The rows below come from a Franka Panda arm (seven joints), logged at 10 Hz.
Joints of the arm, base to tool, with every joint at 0 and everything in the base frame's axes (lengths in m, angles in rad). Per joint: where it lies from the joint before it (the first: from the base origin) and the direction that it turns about. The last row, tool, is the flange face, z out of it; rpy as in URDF.
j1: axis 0 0 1 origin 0 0 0.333
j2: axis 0 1 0 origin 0 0 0
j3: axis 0 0 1 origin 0 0 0.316
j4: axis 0 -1 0 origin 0.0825 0 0
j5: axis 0 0 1 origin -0.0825 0 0.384
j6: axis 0 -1 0 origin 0 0 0
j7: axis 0 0 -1 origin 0.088 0 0
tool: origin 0 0 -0.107 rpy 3.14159 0 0
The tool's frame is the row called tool.
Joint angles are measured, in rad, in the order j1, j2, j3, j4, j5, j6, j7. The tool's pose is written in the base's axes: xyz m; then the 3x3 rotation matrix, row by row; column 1 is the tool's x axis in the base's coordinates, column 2 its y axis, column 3 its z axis. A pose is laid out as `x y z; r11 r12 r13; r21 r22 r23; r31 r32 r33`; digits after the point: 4 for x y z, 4 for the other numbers.
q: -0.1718 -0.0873 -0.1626 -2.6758 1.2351 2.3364 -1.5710
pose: 0.3778 -0.1136 0.2515; 0.8652 0.3289 0.3785; 0.0414 -0.7991 0.5998; 0.4998 -0.5033 -0.7049
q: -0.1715 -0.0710 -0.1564 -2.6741 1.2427 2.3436 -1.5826
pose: 0.3780 -0.1122 0.2458; 0.8680 0.3296 0.3715; 0.0479 -0.8001 0.5979; 0.4943 -0.5012 -0.7103
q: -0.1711 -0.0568 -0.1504 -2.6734 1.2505 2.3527 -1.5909
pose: 0.3778 -0.1110 0.2406; 0.8713 0.3271 0.3658; 0.0516 -0.8024 0.5945; 0.4880 -0.4991 -0.7161
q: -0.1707 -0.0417 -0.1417 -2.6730 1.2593 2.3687 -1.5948
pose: 0.3776 -0.1096 0.2351; 0.8765 0.3192 0.3603; 0.0532 -0.8081 0.5866; 0.4784 -0.4950 -0.7254
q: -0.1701 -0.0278 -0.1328 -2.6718 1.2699 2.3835 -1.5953
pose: 0.3779 -0.1080 0.2302; 0.8817 0.3090 0.3564; 0.0509 -0.8134 0.5794; 0.4690 -0.4928 -0.7330
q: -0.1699 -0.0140 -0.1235 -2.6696 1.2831 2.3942 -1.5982
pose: 0.3784 -0.1059 0.2257; 0.8856 0.3013 0.3535; 0.0481 -0.8164 0.5754; 0.4620 -0.4926 -0.7375
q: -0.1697 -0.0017 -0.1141 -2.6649 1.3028 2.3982 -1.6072
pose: 0.3802 -0.1032 0.2225; 0.8856 0.2989 0.3554; 0.0442 -0.8160 0.5763; 0.4623 -0.4947 -0.7359
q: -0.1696 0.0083 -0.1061 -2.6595 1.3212 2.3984 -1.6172
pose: 0.3822 -0.1006 0.2203; 0.8841 0.2998 0.3585; 0.0411 -0.8141 0.5793; 0.4655 -0.4974 -0.7320
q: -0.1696 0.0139 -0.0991 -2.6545 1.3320 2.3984 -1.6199
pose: 0.3845 -0.0984 0.2197; 0.8831 0.3004 0.3605; 0.0390 -0.8125 0.5816; 0.4676 -0.4996 -0.7292
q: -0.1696 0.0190 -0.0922 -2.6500 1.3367 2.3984 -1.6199
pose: 0.3864 -0.0961 0.2191; 0.8830 0.3026 0.3588; 0.0405 -0.8108 0.5839; 0.4676 -0.5011 -0.7282
